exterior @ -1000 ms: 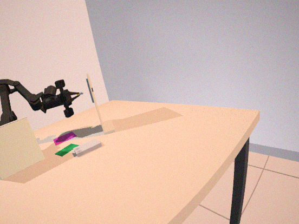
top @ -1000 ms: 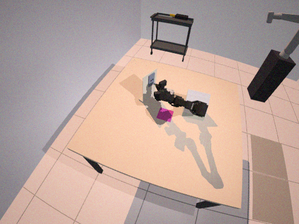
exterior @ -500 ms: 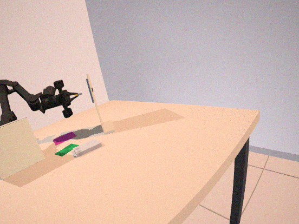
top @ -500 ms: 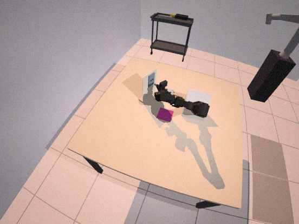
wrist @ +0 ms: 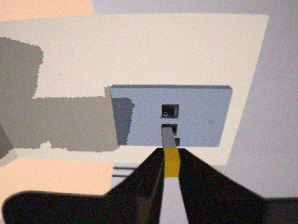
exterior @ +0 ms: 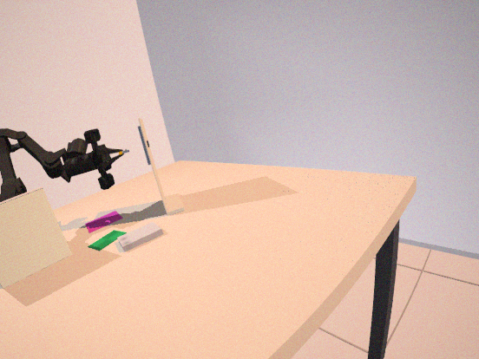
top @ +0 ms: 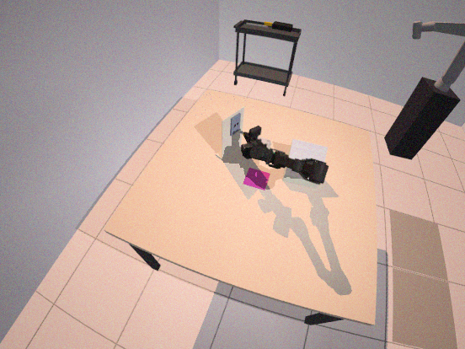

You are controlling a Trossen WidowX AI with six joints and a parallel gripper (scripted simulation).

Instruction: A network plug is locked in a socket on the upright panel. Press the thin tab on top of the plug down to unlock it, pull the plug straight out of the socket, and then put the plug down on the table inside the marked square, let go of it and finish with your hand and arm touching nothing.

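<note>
The magenta marked square is 20 cm below my gripper tip, 11 cm to the left of it and 11 cm behind it. Round my gripper tip: network plug: right at my gripper tip; green patch: 20 cm below, 15 cm behind, 7 cm to the right; upright panel: 7 cm below, 7 cm ahead, 5 cm to the right.
</note>
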